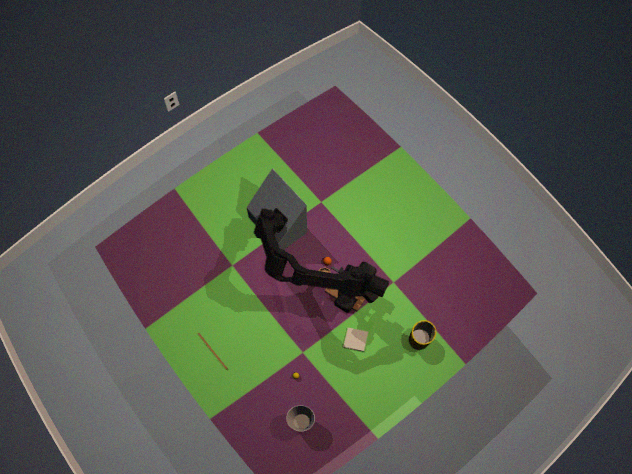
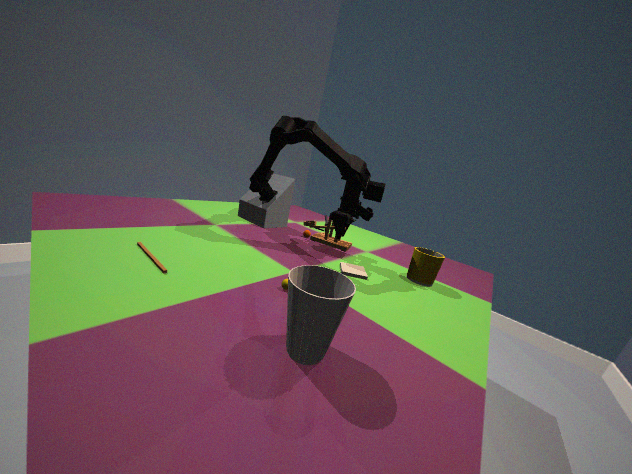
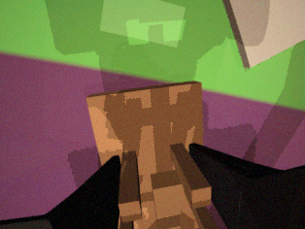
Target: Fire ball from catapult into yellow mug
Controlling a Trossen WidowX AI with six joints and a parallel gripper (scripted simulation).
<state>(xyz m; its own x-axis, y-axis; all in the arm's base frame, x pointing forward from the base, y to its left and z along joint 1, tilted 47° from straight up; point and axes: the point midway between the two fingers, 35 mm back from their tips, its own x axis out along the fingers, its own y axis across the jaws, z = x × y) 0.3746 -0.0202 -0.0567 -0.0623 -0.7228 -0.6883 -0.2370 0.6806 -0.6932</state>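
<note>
The orange ball is 170 mm behind my gripper tip, 30 mm to the left of it and 40 mm below it. Round my gripper tip: flat beige tile (120 mm ahead, 100 mm to the right, 50 mm below); wooden catapult (70 mm behind, 10 mm to the right, 20 mm above); yellow mug (280 mm ahead, 70 mm to the left, 30 mm below).
</note>
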